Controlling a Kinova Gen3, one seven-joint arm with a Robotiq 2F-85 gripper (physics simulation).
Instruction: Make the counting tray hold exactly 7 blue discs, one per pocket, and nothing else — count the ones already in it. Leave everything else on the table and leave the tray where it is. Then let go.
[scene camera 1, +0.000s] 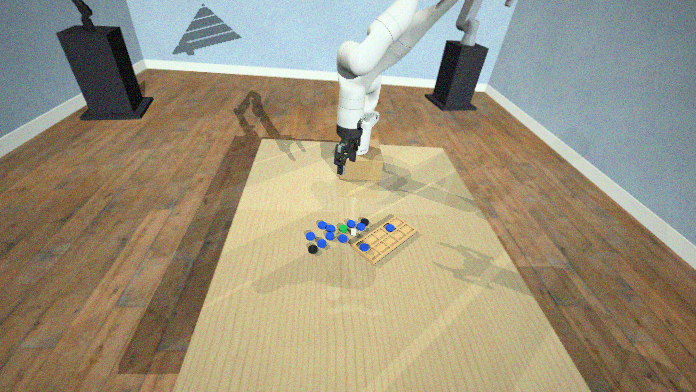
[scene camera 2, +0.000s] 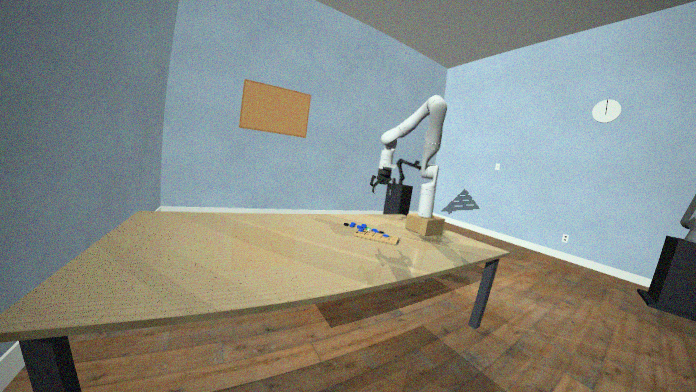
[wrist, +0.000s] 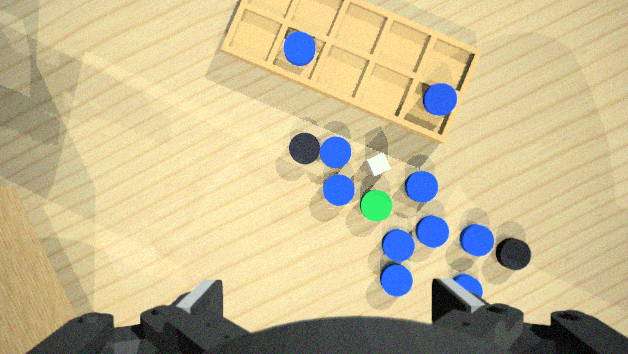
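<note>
The wooden counting tray (scene camera 1: 372, 261) (scene camera 2: 376, 240) (wrist: 330, 89) has two rows of square pockets. Two blue discs are in it: one blue disc (scene camera 1: 390, 228) (wrist: 299, 48) in the near row's second pocket from the left in the wrist view, another blue disc (scene camera 1: 364, 247) (wrist: 440, 99) in that row's right end pocket. Several loose blue discs lie on the table beside the tray, among them a blue disc (wrist: 335, 152), a blue disc (wrist: 421, 186) and a blue disc (wrist: 396, 280); one is partly hidden by the right finger. My gripper (scene camera 1: 340, 172) (scene camera 2: 372, 190) (wrist: 327, 302) is open and empty, high above the table.
A green disc (scene camera 1: 343, 228) (wrist: 376, 205), a small white cube (scene camera 1: 353, 232) (wrist: 378, 164), a black disc (scene camera 1: 364, 221) (wrist: 304, 148) and another black disc (scene camera 1: 312, 249) (wrist: 513, 253) lie among the loose blue discs. The arm's wooden base block (scene camera 1: 367, 170) (scene camera 2: 425, 225) stands at the table's back.
</note>
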